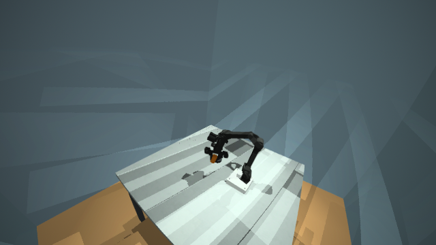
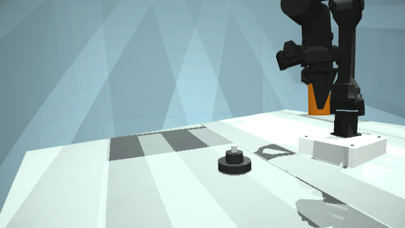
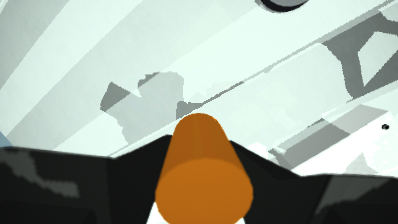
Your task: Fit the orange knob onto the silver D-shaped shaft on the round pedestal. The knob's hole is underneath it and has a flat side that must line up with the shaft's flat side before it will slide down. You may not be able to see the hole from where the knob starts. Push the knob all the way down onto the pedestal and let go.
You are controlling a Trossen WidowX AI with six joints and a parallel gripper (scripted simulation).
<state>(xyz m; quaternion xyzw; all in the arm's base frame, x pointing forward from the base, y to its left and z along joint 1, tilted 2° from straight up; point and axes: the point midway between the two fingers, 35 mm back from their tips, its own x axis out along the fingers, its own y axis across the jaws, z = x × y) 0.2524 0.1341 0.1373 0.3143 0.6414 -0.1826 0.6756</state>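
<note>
The dark round pedestal is 18 cm to the right of my gripper tip, 13 cm below it and 10 cm ahead of it. Round my gripper tip: orange knob: 3 cm above, 1 cm to the right.
</note>
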